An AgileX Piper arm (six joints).
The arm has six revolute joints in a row. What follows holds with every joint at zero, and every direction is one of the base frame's. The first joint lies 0.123 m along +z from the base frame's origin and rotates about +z. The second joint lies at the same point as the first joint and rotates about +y. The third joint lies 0.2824 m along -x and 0.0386 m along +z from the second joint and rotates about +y. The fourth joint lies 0.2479 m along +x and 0.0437 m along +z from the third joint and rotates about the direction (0.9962, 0, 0.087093). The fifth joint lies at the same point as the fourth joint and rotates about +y. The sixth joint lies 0.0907 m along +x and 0.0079 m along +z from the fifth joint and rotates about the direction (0.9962, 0, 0.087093). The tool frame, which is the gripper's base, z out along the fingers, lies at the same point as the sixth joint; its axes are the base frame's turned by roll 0, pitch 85.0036 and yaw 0 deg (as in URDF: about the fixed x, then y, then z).
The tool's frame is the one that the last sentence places.
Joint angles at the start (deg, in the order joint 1, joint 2, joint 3, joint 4, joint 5, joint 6):
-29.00 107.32 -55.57 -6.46 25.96 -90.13
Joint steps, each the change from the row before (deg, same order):
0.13 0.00 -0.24 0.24 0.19 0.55
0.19 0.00 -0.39 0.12 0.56 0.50
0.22 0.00 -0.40 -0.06 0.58 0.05
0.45 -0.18 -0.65 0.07 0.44 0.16
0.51 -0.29 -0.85 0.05 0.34 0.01
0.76 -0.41 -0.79 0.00 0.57 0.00
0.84 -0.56 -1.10 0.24 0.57 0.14
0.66 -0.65 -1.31 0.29 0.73 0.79
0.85 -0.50 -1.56 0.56 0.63 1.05
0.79 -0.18 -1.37 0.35 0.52 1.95
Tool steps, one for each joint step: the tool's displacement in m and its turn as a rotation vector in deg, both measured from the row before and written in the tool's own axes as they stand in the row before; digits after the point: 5 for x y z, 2 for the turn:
-0.00077 -0.00106 -0.00058 0.06 -0.12 0.65
-0.00096 -0.00129 -0.00094 -0.16 -0.07 0.44
-0.00102 -0.00131 -0.00098 -0.17 0.00 -0.19
-0.00228 -0.00324 -0.00269 0.42 -0.09 -0.17
-0.00252 -0.00462 -0.00386 0.83 -0.09 -0.37
-0.00399 -0.00423 -0.00451 0.68 -0.14 -0.66
-0.00449 -0.00607 -0.00627 1.14 -0.27 -0.36
-0.00339 -0.00690 -0.00737 1.26 -0.24 0.52
-0.00496 -0.00804 -0.00730 1.46 -0.50 0.84
-0.00488 -0.00659 -0.00488 1.05 -0.45 1.59

